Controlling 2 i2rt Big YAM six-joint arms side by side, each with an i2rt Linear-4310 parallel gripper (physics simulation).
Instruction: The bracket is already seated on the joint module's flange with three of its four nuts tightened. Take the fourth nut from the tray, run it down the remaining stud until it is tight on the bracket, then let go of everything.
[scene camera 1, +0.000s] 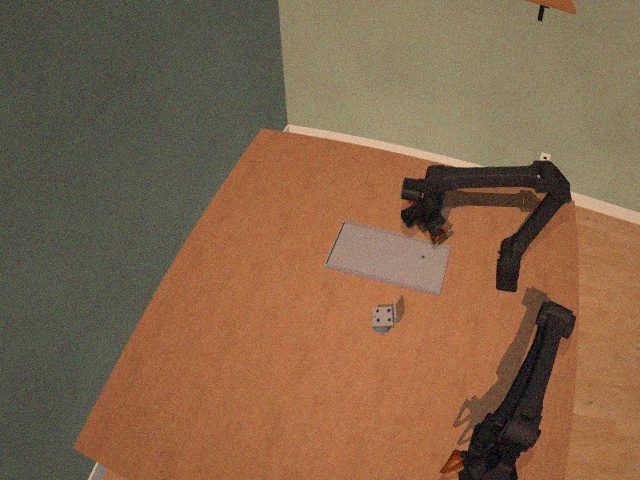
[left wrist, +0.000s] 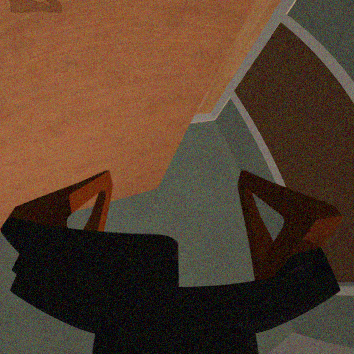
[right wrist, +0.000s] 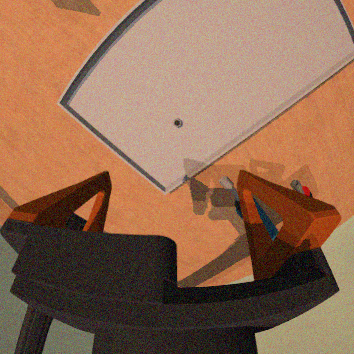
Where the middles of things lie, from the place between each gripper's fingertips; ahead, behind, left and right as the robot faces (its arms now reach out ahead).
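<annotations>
Relative to the grey tray (scene camera 1: 359, 249), my left hand is 310 mm short of it, 870 mm to the left of it and 270 mm above it.
From my right hand, the grey tray is 2 cm to the left, 11 cm ahead and 13 cm below.
</annotations>
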